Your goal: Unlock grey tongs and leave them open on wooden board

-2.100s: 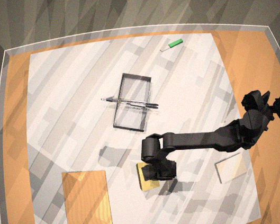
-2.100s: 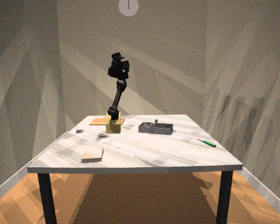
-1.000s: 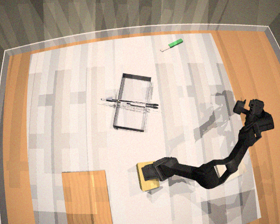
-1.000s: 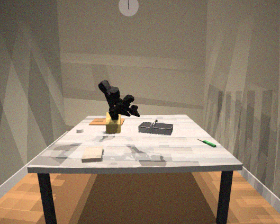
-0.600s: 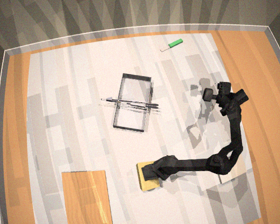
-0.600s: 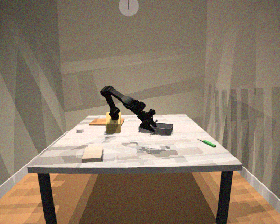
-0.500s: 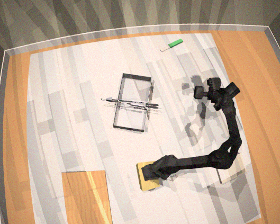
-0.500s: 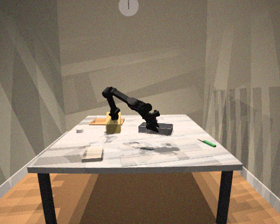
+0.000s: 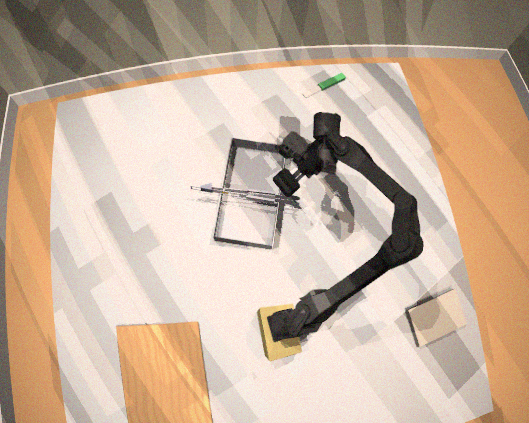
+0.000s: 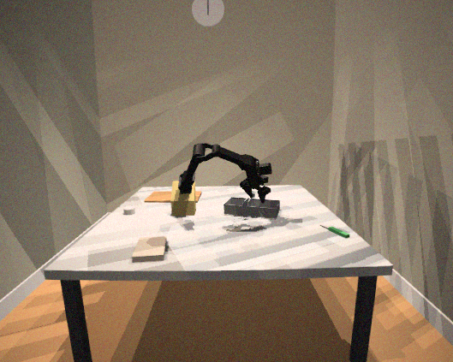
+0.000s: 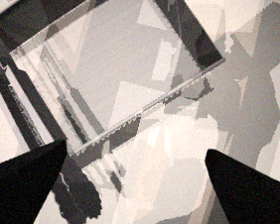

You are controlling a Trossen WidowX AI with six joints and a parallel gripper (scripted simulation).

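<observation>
My gripper tip is 11 cm to the right of the roasting tin and 7 cm above it. Round my gripper tip: green-handled tool 32 cm ahead, 22 cm to the right, 9 cm below; beige block 52 cm behind, 33 cm to the right, 9 cm below; dark lock piece 19 cm to the left, 3 cm below.
</observation>
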